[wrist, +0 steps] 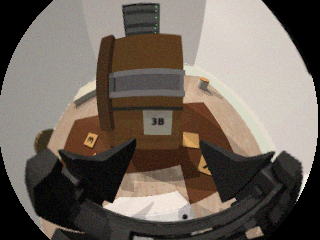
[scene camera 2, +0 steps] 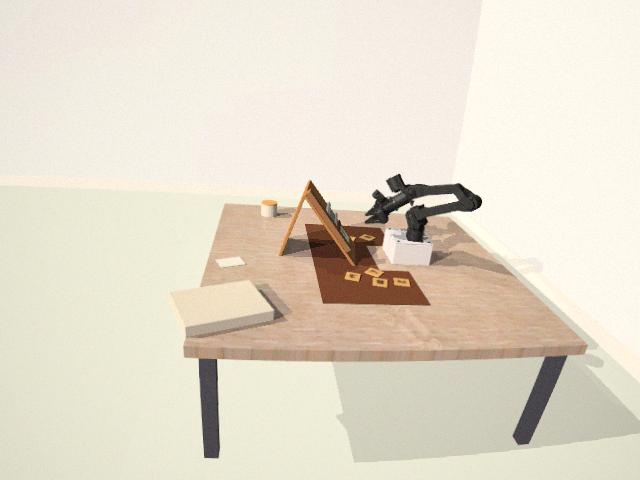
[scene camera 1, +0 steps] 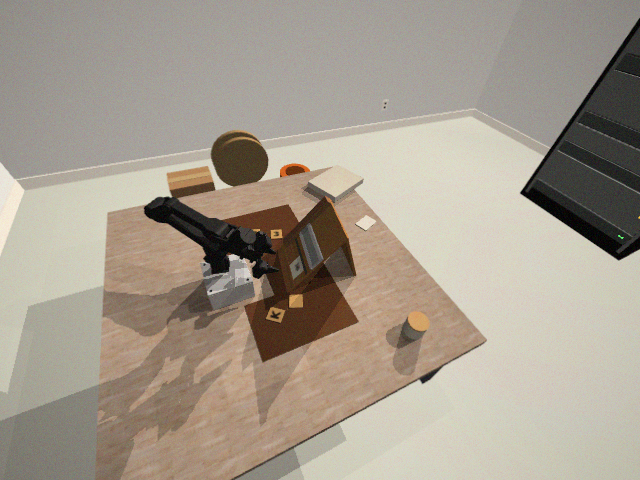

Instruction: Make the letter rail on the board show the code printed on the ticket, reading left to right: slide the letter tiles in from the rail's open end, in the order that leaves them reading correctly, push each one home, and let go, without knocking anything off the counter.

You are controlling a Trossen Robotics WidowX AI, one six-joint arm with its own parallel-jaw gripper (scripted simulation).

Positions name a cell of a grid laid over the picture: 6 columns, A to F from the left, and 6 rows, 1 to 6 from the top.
Labels:
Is my gripper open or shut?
Open.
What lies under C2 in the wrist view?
A slanted wooden board.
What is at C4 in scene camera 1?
My gripper.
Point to a slanted wooden board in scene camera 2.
At D3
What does my gripper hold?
Nothing.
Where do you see a slanted wooden board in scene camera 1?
At D3

